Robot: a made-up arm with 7 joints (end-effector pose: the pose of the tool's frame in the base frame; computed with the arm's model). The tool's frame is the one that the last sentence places.
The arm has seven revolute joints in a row. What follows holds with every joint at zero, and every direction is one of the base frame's. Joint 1 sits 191 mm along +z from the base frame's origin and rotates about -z. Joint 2 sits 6 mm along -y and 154 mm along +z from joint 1 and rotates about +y. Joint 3 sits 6 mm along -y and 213 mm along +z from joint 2 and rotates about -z. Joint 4 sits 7 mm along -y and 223 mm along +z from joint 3 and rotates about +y. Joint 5 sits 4 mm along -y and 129 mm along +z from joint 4 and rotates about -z. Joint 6 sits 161 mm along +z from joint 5 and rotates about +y. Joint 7 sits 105 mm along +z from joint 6 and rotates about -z. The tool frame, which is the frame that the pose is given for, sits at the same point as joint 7; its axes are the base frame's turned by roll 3.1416, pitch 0 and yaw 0 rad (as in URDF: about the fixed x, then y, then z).
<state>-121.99 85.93 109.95 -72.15 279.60 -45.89 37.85</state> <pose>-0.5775 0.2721 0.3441 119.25 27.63 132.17</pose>
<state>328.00 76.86 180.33 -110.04 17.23 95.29 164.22</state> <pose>0.4007 0.2837 0.1536 -85.37 72.43 143.49</pose>
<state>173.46 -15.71 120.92 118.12 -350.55 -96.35 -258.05</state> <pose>0.2154 0.2939 0.6863 150.43 -0.10 -30.17</pose>
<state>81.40 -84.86 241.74 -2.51 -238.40 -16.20 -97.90</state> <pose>-0.1433 0.8125 0.4077 80.13 4.24 9.08</pose>
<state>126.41 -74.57 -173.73 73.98 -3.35 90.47 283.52</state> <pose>0.3068 0.3715 0.1619 58.49 -7.27 146.09</pose>
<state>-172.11 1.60 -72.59 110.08 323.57 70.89 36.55</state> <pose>-0.0804 -0.2583 0.5935 -32.53 15.74 83.85</pose>
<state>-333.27 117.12 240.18 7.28 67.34 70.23 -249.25</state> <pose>0.6276 -0.1959 -0.0427 7.67 50.94 -107.29</pose>
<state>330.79 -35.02 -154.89 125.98 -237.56 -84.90 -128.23</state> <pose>-0.2698 -0.1430 0.3933 -58.73 -23.55 26.41</pose>
